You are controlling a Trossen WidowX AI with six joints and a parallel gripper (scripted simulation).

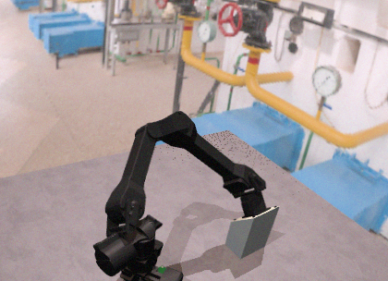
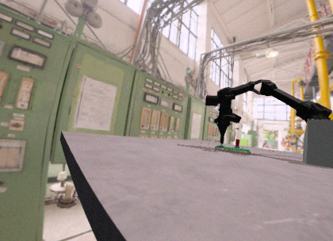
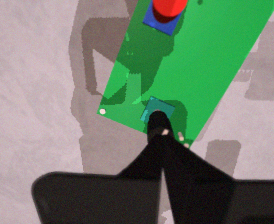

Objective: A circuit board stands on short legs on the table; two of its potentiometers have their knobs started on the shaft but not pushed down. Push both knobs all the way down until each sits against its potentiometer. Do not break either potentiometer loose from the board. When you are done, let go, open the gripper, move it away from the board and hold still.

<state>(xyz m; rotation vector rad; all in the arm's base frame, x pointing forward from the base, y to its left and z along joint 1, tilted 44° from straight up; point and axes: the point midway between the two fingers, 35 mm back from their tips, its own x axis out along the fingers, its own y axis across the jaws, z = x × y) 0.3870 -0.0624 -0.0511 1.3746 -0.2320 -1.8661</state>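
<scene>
Right now the black knob is 1 cm below my gripper tip. From my gripper tip the other things lie so: red knob 7 cm behind, 4 cm to the right, 2 cm below.
</scene>
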